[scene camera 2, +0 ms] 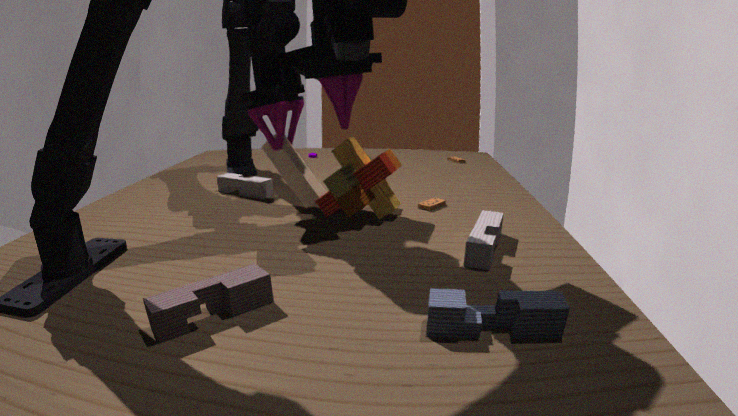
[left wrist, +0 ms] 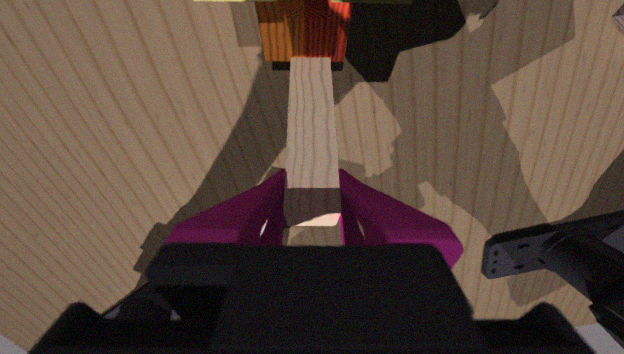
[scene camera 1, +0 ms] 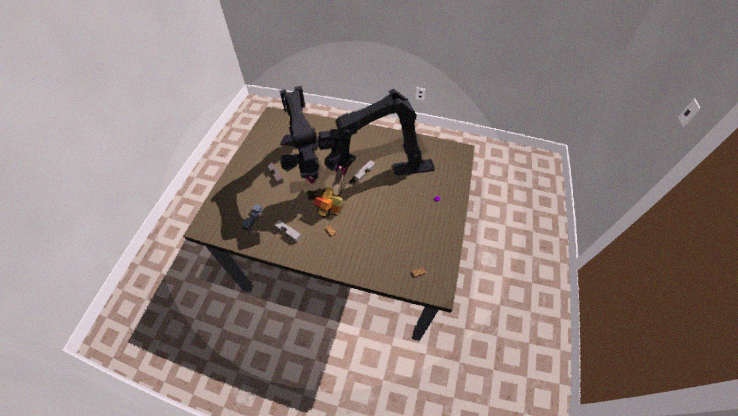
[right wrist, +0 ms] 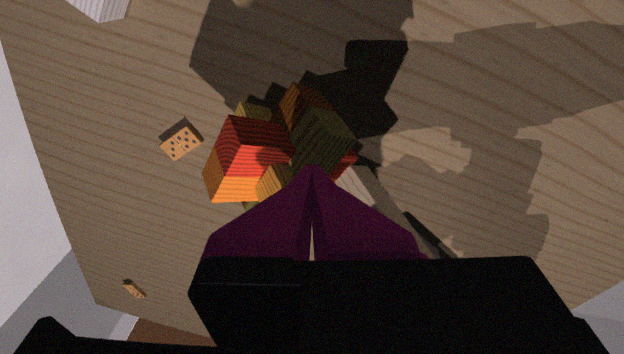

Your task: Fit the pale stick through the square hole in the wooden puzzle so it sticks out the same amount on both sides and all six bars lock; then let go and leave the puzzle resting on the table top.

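The wooden puzzle, with red, orange, yellow and olive bars, rests tilted on the table. My left gripper is shut on the upper end of the pale stick. The stick slants down to the red and orange bar ends, with most of its length outside the puzzle. Whether its far end is in the square hole is hidden. My right gripper is shut and empty, its tips a little above the puzzle.
White notched bars lie on both sides of the puzzle. A mauve bar and a blue-grey bar lie farther left in scene camera 1. Two dominoes and a purple dot are also there.
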